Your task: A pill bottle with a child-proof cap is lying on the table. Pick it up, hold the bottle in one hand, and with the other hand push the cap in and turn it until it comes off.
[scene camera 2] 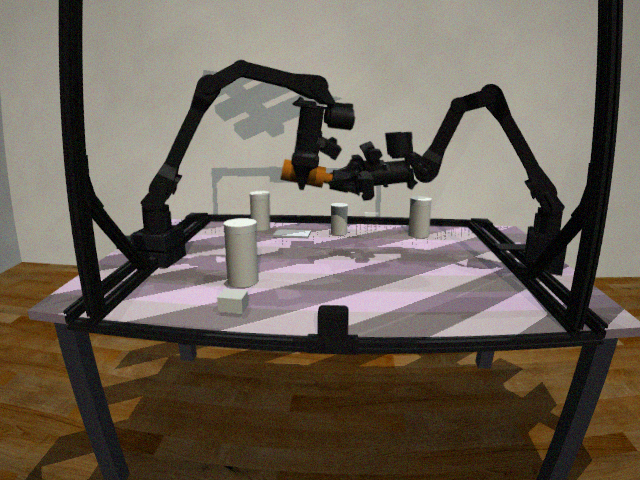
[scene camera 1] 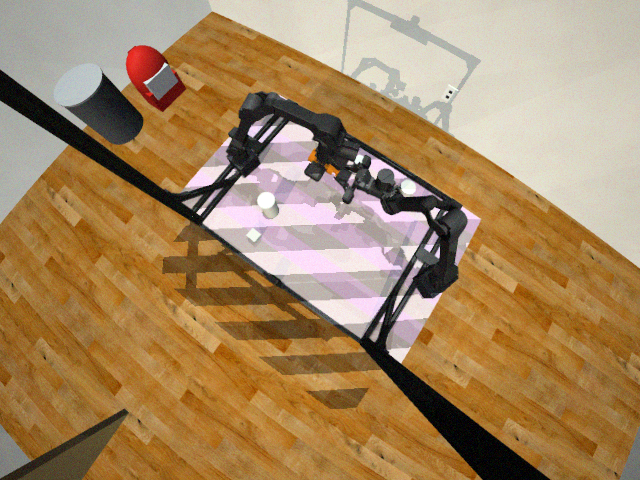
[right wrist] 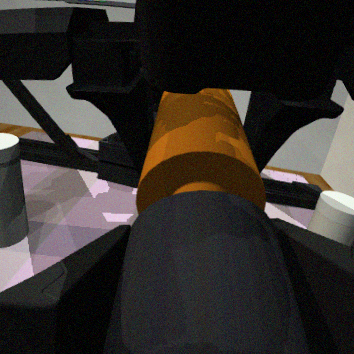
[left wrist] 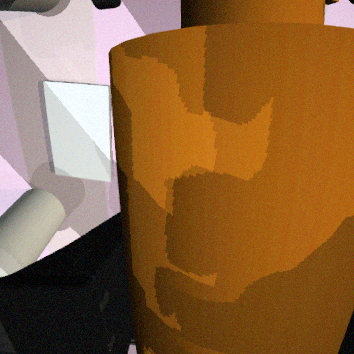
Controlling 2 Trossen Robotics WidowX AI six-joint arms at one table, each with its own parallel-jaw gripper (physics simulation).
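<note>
An orange pill bottle point(scene camera 1: 331, 169) point(scene camera 2: 287, 169) point(left wrist: 240, 150) point(right wrist: 200, 135) is held nearly level, high above the table. My left gripper point(scene camera 2: 303, 177) comes down from above and is shut on the bottle's body. The dark grey cap point(right wrist: 205, 270) fills the space between the right fingers in the right wrist view. My right gripper point(scene camera 2: 340, 180) point(right wrist: 198, 232) reaches in from the right and is shut on the cap. A narrower orange neck shows between the bottle's wide body and the cap. In scene camera 2 the right fingers hide the cap.
A large white cylinder point(scene camera 1: 267, 204) point(scene camera 2: 241, 253) stands beside a small white block point(scene camera 1: 253, 235) point(scene camera 2: 233, 301) at the front left. Three more cylinders point(scene camera 2: 260, 210) point(scene camera 2: 339, 219) point(scene camera 2: 419, 217) and a flat white tile point(scene camera 2: 292, 234) point(left wrist: 75, 130) are farther back. Black frame bars edge the table.
</note>
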